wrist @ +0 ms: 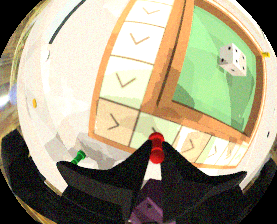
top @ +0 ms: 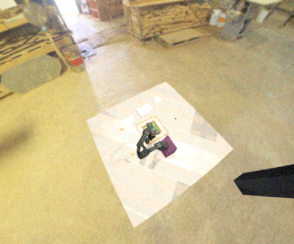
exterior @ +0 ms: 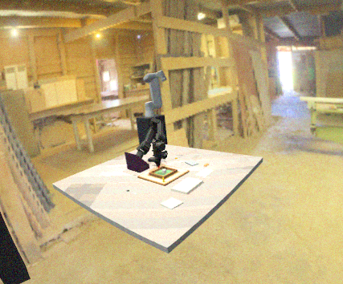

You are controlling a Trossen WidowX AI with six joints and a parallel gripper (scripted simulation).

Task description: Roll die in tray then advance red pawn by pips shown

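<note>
Now: gripper tip 12 cm short of the white die and 4 cm to the left of it. Also, from my gripper tip: red pawn: 1 cm above; green pawn: 9 cm behind, 9 cm to the left, 1 cm below; green tray: 12 cm ahead, 6 cm to the right, 2 cm below.
</note>
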